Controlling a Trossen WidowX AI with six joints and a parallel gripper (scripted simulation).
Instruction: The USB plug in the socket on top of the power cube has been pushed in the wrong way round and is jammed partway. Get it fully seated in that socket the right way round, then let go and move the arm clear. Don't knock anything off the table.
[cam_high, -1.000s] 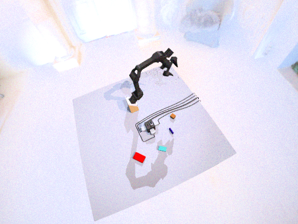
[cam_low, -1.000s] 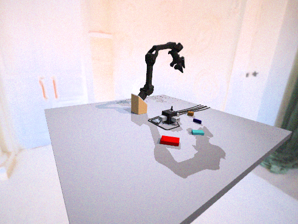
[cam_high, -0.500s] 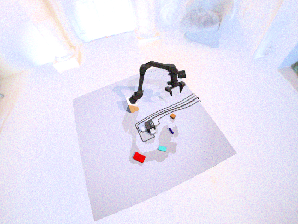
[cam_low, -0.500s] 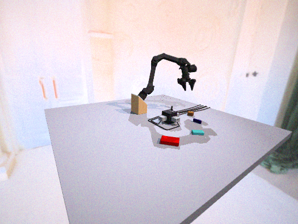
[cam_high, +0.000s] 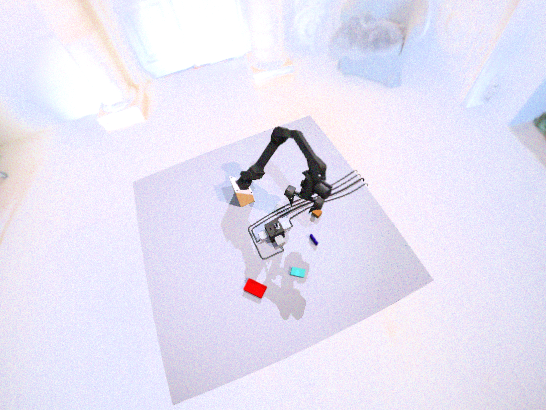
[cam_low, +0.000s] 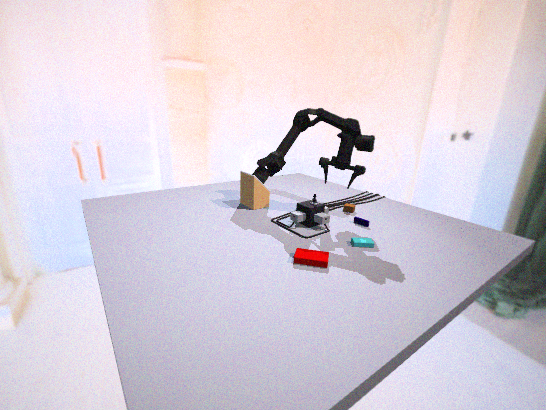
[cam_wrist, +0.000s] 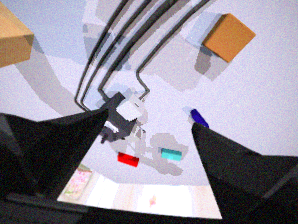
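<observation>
The USB plug is 130 mm to the right of my gripper tip and 30 mm below it. Also, from my gripper tip: dark blue block (130 mm ahead, 110 mm below); cyan block (230 mm ahead, 160 mm to the right, 120 mm below); red block (380 mm to the right, 190 mm ahead, 110 mm below).
</observation>
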